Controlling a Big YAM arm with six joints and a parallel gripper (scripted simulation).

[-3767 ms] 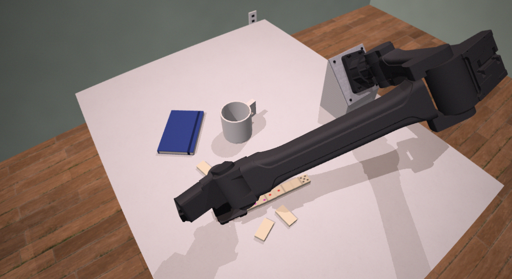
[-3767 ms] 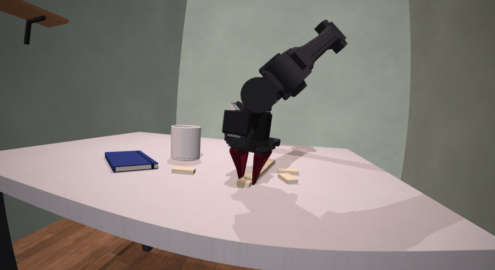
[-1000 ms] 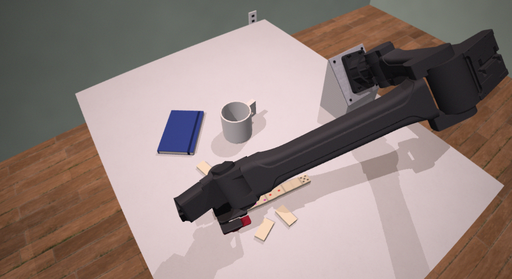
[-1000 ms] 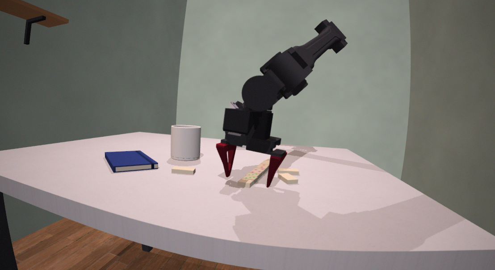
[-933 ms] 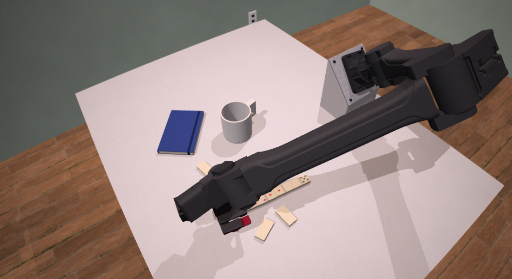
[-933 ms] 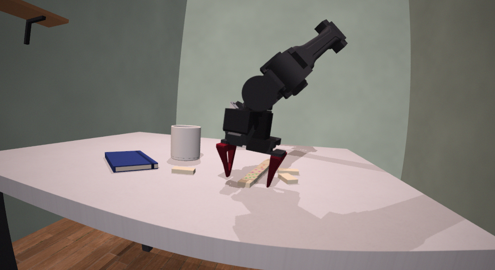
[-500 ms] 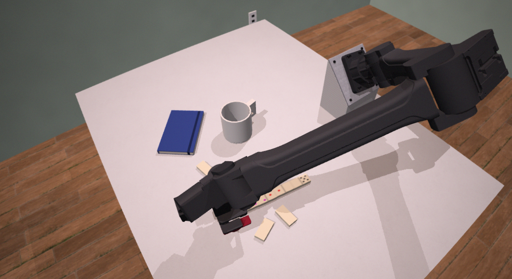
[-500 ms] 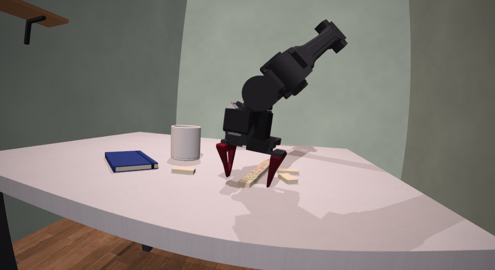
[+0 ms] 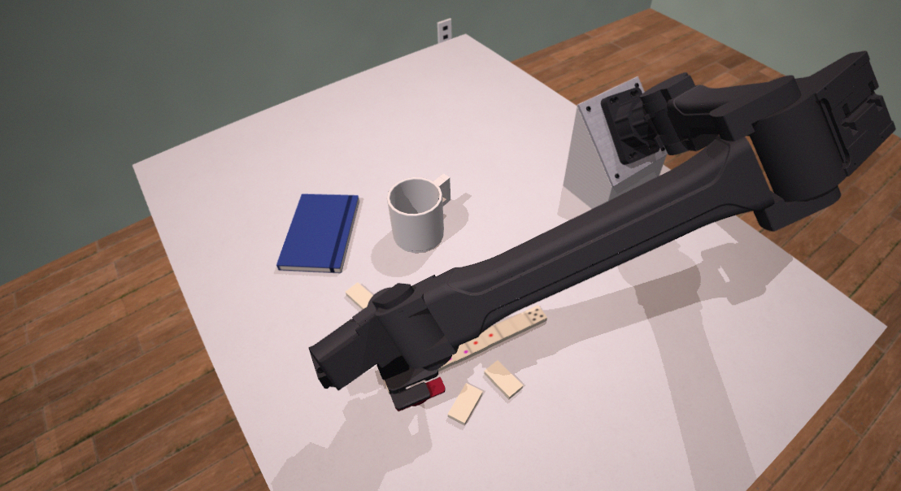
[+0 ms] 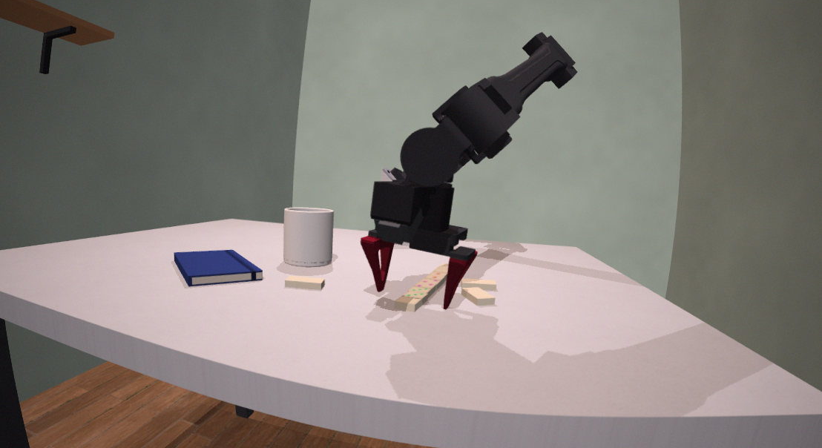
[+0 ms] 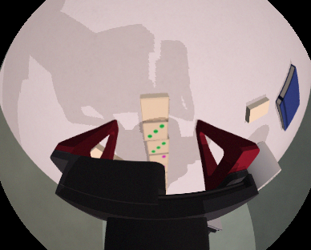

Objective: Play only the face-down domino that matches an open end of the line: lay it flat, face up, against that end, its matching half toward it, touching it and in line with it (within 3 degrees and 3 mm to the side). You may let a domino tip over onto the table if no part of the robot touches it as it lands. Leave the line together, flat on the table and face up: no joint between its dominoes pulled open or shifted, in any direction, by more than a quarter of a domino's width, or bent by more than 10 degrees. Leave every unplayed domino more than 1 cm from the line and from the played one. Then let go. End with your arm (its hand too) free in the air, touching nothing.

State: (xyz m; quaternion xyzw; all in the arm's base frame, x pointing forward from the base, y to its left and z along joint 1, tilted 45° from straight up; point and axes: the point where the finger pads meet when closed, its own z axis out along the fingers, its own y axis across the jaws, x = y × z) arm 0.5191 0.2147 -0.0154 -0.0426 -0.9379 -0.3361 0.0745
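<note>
Now: hand 10 mm short of the domino and 10 mm above it. Round my hand: white mug: 150 mm behind, 230 mm to the right, 30 mm above; blue notebook: 330 mm to the right, 10 mm below.
</note>
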